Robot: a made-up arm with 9 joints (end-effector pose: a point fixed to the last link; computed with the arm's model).
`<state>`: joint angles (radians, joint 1 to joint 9).
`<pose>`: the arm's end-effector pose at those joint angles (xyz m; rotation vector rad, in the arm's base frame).
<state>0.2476 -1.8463 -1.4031 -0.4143 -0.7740 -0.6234 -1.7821 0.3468 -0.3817</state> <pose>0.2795 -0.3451 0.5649 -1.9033 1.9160 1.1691</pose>
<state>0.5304 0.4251 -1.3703 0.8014 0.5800 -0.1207 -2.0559 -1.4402 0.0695</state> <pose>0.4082 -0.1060 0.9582 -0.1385 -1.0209 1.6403</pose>
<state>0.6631 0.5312 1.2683 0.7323 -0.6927 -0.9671 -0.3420 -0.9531 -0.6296</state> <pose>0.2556 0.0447 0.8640 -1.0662 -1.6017 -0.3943</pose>
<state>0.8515 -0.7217 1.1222 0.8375 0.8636 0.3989 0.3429 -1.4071 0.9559</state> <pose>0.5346 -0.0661 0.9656 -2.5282 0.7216 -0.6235</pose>
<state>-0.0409 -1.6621 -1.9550 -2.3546 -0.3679 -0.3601 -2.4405 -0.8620 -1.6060</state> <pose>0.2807 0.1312 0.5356 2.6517 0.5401 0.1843</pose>
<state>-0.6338 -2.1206 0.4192 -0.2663 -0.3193 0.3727 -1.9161 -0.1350 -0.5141</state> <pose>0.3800 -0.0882 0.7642 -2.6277 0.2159 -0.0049</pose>
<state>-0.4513 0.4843 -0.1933 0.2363 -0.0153 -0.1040 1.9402 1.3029 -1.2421</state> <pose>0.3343 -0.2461 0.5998 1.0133 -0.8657 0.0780</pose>
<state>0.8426 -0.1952 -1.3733 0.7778 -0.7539 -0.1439 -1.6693 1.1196 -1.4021</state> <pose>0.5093 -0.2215 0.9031 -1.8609 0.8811 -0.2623</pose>
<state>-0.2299 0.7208 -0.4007 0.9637 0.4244 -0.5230 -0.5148 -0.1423 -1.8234</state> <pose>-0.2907 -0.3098 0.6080 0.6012 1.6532 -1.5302</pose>
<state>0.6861 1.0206 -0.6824 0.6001 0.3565 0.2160 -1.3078 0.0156 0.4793</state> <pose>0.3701 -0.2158 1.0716 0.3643 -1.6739 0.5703</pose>
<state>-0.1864 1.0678 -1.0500 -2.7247 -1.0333 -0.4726 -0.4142 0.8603 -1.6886</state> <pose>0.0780 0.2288 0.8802 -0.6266 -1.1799 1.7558</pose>
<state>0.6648 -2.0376 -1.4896 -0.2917 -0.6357 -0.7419 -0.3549 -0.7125 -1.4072</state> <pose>-0.0380 -0.2182 0.5779 0.1467 -2.9738 -0.7392</pose>
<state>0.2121 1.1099 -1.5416 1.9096 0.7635 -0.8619 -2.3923 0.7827 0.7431</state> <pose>0.5838 -0.1590 0.6752 1.4645 -0.3425 -0.4628</pose>
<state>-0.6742 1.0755 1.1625 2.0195 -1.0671 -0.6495 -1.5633 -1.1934 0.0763</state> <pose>-0.1559 0.1786 0.7862 -1.6922 -2.2657 1.0879</pose>
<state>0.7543 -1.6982 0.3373 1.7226 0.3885 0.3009 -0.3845 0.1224 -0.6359</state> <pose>0.0538 0.2315 0.6675 2.1846 1.9319 1.1441</pose>
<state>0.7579 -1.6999 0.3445 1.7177 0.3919 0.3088 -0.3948 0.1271 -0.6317</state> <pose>0.0490 0.2277 0.6720 -2.1759 -1.9423 -1.1597</pose>
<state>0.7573 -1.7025 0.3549 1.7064 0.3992 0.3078 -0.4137 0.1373 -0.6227</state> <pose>0.0441 0.2232 0.6811 -2.1538 -1.9268 -1.1917</pose>
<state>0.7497 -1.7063 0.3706 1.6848 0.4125 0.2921 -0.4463 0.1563 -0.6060</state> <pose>0.0389 0.2176 0.6972 -2.1303 -1.8864 -1.2590</pose>
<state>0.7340 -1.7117 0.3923 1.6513 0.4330 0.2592 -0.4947 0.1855 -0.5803</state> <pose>0.0333 0.2098 0.7214 -2.1051 -1.8135 -1.3643</pose>
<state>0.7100 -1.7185 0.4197 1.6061 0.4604 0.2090 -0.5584 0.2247 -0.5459</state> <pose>0.0269 0.1984 0.7528 -2.0775 -1.7038 -1.5007</pose>
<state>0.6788 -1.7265 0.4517 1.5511 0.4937 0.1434 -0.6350 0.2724 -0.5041</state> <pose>0.0194 0.1820 0.7896 -2.0473 -1.5565 -1.6536</pose>
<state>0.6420 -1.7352 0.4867 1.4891 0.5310 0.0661 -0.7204 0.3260 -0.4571</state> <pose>0.0108 0.1597 0.8289 -2.0148 -1.3767 -1.8049</pose>
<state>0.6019 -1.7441 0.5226 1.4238 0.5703 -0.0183 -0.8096 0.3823 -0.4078</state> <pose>0.0013 0.1319 0.8675 -1.9823 -1.1753 -1.9367</pose>
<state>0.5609 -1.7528 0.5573 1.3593 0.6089 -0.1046 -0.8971 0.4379 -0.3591</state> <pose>-0.0082 0.1001 0.9023 -1.9528 -0.9687 -2.0373</pose>
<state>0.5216 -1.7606 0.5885 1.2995 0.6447 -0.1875 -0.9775 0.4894 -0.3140</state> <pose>-0.0168 0.0673 0.9311 -1.9294 -0.7750 -2.1028</pose>
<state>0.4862 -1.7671 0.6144 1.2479 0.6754 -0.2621 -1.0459 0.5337 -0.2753</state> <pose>-0.0237 0.0369 0.9530 -1.9138 -0.6097 -2.1373</pose>
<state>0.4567 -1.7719 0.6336 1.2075 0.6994 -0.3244 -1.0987 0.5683 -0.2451</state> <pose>-0.0285 0.0121 0.9683 -1.9063 -0.4826 -2.1500</pose>
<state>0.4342 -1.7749 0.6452 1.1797 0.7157 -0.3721 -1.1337 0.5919 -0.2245</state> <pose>-0.0311 -0.0050 0.9779 -1.9061 -0.3967 -2.1508</pose>
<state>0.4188 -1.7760 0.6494 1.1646 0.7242 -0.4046 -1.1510 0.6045 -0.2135</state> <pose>-0.0319 -0.0136 0.9831 -1.9115 -0.3498 -2.1476</pose>
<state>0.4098 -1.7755 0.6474 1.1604 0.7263 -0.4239 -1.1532 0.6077 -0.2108</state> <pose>-0.0310 -0.0147 0.9852 -1.9211 -0.3343 -2.1436</pose>
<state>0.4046 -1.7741 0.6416 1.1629 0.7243 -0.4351 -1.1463 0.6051 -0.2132</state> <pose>-0.0292 -0.0112 0.9854 -1.9329 -0.3372 -2.1405</pose>
